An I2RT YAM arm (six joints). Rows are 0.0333 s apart.
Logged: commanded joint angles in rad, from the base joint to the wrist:
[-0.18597 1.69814 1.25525 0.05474 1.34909 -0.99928]
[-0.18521 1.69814 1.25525 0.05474 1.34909 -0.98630]
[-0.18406 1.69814 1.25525 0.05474 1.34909 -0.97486]
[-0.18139 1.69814 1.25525 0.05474 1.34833 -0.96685]
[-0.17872 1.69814 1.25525 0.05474 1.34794 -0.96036]
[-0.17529 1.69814 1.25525 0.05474 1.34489 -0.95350]
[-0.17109 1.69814 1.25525 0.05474 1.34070 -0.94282]
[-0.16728 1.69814 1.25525 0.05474 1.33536 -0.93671]
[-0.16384 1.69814 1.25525 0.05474 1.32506 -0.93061]
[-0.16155 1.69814 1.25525 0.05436 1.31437 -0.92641]
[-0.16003 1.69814 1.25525 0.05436 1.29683 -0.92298]
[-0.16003 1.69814 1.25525 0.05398 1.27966 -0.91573]
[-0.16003 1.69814 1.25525 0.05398 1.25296 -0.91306]
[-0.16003 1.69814 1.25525 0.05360 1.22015 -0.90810]
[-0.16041 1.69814 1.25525 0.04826 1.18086 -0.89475]
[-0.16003 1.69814 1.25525 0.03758 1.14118 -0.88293]
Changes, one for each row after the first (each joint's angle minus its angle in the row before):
[0.00076 0.00000 0.00000 0.00000 0.00000 0.01298]
[0.00115 0.00000 0.00000 0.00000 0.00000 0.01144]
[0.00267 0.00000 0.00000 0.00000 -0.00076 0.00801]
[0.00267 0.00000 0.00000 0.00000 -0.00039 0.00649]
[0.00343 0.00000 0.00000 0.00000 -0.00305 0.00686]
[0.00420 0.00000 0.00000 0.00000 -0.00419 0.01068]
[0.00381 0.00000 0.00000 0.00000 -0.00534 0.00611]
[0.00344 0.00000 0.00000 0.00000 -0.01030 0.00610]
[0.00229 0.00000 0.00000 -0.00038 -0.01069 0.00420]
[0.00152 0.00000 0.00000 0.00000 -0.01754 0.00343]
[0.00000 0.00000 0.00000 -0.00038 -0.01717 0.00725]
[0.00000 0.00000 0.00000 0.00000 -0.02670 0.00267]
[0.00000 0.00000 0.00000 -0.00038 -0.03281 0.00496]
[-0.00038 0.00000 0.00000 -0.00534 -0.03929 0.01335]
[0.00038 0.00000 0.00000 -0.01068 -0.03968 0.01182]

